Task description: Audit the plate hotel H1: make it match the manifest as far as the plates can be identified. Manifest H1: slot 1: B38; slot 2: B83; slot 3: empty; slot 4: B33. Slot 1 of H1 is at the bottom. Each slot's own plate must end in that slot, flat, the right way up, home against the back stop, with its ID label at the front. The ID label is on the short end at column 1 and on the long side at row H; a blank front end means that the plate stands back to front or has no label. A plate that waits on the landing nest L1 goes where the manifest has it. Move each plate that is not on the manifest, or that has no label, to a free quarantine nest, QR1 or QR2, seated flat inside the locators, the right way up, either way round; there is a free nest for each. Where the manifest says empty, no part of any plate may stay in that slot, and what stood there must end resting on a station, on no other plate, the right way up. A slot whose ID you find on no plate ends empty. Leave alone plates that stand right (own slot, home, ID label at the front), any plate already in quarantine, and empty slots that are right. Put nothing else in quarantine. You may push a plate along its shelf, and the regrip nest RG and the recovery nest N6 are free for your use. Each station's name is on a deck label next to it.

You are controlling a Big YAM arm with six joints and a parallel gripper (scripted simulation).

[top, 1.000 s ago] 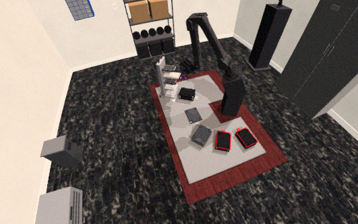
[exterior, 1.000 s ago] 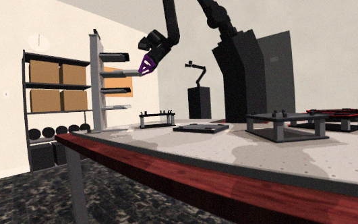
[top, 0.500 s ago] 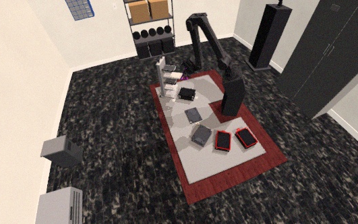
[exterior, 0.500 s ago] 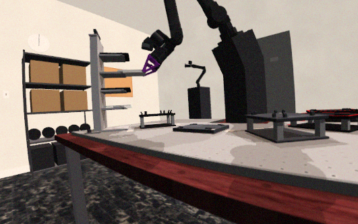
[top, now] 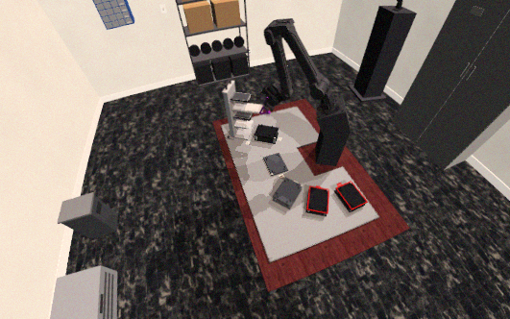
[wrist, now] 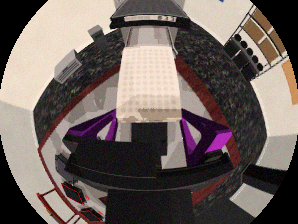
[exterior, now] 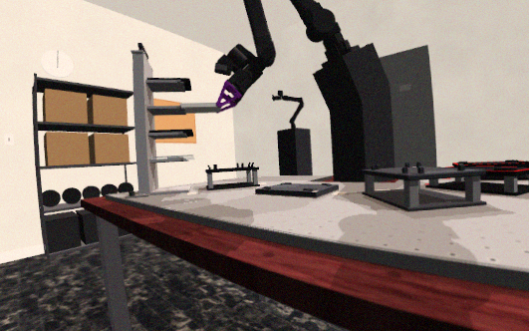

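The white plate is 50 mm ahead of my hand and 20 mm to the right of it. The rest, counted from my hand: dark plate: 130 mm ahead, 80 mm above, 70 mm to the right.
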